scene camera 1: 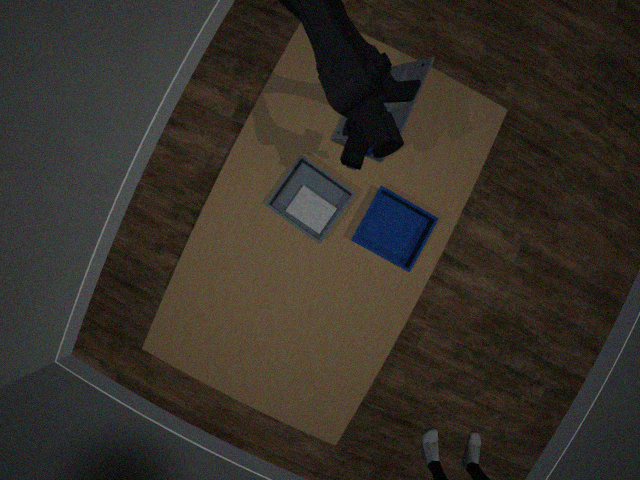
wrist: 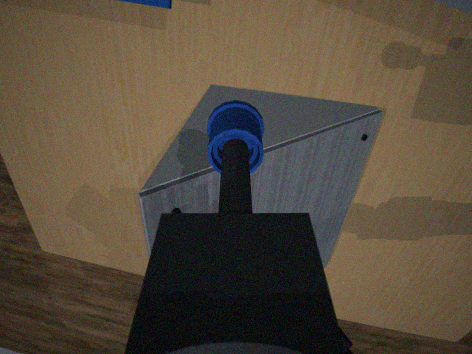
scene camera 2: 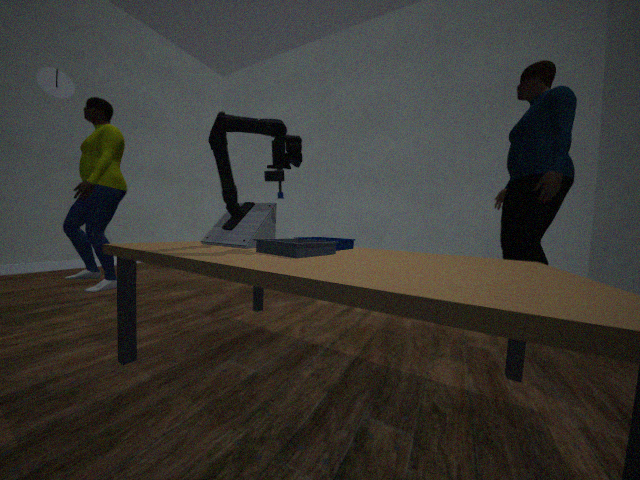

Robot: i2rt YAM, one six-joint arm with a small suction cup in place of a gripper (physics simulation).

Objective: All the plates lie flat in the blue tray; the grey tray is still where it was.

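Frame: origin at the arm's base, x back, y right, z up, level; metres.
Where they show: hand at its tool point: (scene camera 1: 367, 151) (wrist: 235, 127) (scene camera 2: 280, 198); arm's base at its link origin: (scene camera 1: 390, 93) (scene camera 2: 239, 216).
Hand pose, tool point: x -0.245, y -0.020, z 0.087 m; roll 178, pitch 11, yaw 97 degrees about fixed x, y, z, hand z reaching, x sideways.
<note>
Each offset is from my tool point to the top centre of the thing. Level surfaces: height alone.
A flat, whitish square plate @(dx -0.206, dy +0.083, dz -0.205 m) (scene camera 1: 311, 209) lies inside the grey tray @(dx -0.175, dy +0.102, dz -0.181 m) (scene camera 1: 298, 177) (scene camera 2: 297, 249) (wrist: 461, 3); whether others lie under it cannot be told. The blue tray @(dx -0.129, dy -0.222, dz -0.181 m) (scene camera 1: 394, 228) (scene camera 2: 341, 243) (wrist: 150, 2) stands beside the grey one, and no plate shows in it in scene camera 1. My gripper, a small blue suction cup (scene camera 1: 369, 153) (scene camera 2: 280, 195) (wrist: 235, 135), hangs high above the table by the arm's base, off to the side of both trays. It is open, with nothing on the cup. The arm hides most of it in scene camera 1.
The arm's grey wedge-shaped base (scene camera 1: 414, 69) (scene camera 2: 263, 222) (wrist: 300, 175) stands on the wooden table @(dz -0.231 m) (scene camera 1: 268, 310) (scene camera 2: 439, 279) (wrist: 75, 100), below the cup. A person in yellow (scene camera 2: 105, 155) and a person in blue (scene camera 2: 545, 129) stand beyond the table.
</note>
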